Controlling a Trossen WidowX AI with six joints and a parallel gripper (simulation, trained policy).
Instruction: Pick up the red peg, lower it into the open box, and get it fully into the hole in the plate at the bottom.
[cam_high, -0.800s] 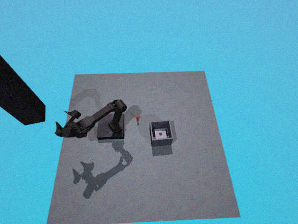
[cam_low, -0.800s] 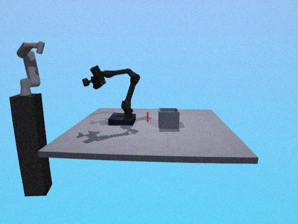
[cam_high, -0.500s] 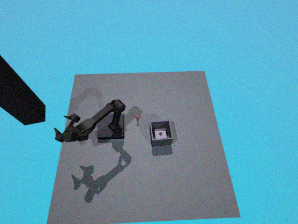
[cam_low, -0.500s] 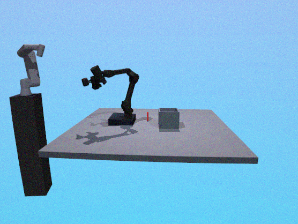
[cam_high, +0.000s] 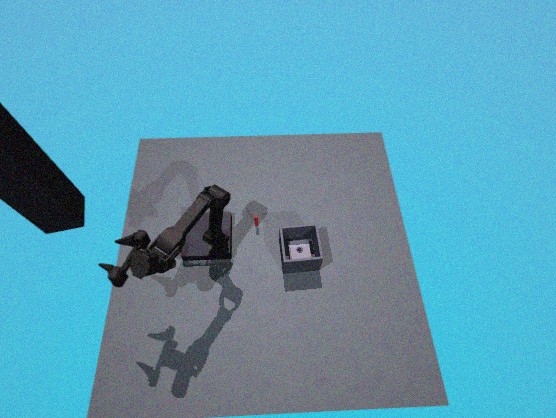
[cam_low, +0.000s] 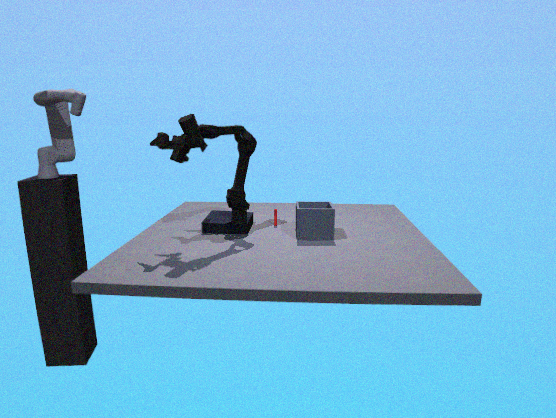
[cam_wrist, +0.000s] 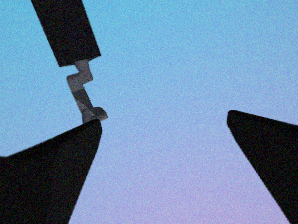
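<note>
The red peg is 510 mm ahead of my gripper tip, 190 mm to the left of it and 360 mm below it.
</note>
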